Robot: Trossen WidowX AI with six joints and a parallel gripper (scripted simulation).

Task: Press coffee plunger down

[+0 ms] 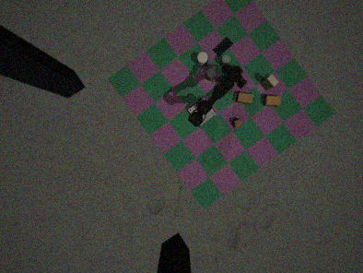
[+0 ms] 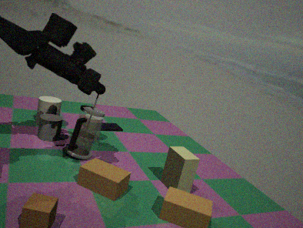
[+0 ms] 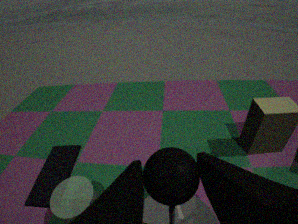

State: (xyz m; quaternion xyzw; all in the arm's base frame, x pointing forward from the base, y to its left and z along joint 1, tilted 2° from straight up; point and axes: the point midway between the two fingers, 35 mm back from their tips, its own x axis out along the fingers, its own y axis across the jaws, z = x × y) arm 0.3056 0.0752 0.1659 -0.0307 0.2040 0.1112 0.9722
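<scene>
The coffee press lies 11 cm below my gripper tip, 3 cm behind it and 2 cm to the right of it. The rest, counted from my gripper tip: flat dark slab 25 cm to the left, 21 cm below, 10 cm ahead; then tan upright block 21 cm ahead, 19 cm to the right, 16 cm below.
</scene>
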